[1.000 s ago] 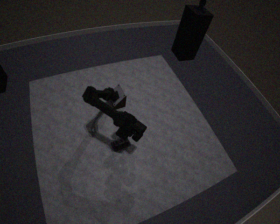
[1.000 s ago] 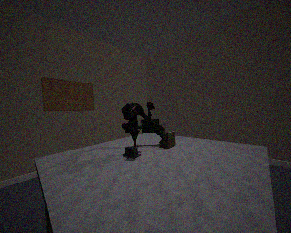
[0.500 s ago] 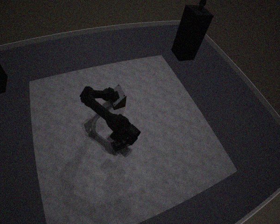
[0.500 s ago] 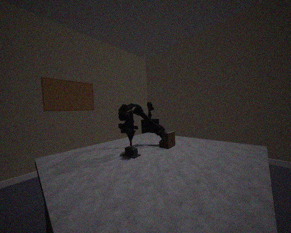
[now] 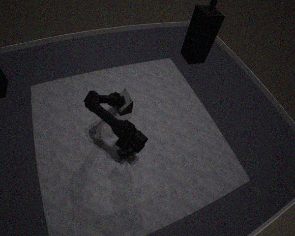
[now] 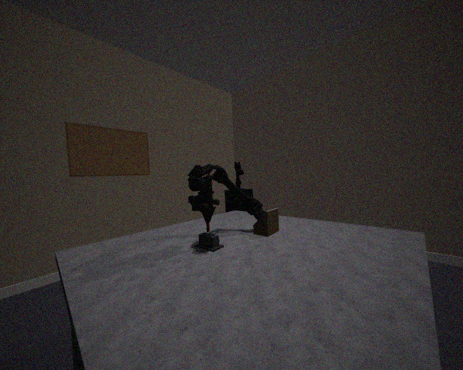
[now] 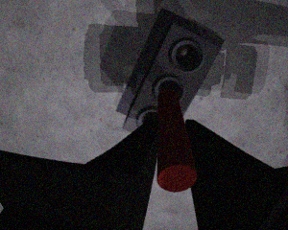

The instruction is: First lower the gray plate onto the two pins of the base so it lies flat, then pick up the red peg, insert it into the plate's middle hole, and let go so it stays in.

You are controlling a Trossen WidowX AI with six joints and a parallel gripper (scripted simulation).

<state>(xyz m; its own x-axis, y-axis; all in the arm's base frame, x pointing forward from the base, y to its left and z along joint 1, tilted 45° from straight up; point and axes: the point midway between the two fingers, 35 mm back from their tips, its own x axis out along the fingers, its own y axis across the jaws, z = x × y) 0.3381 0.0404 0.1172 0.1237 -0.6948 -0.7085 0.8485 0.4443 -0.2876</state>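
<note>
Now: gripper tip right at the red peg. Round my gripper tip: gray plate (70 mm below).
</note>
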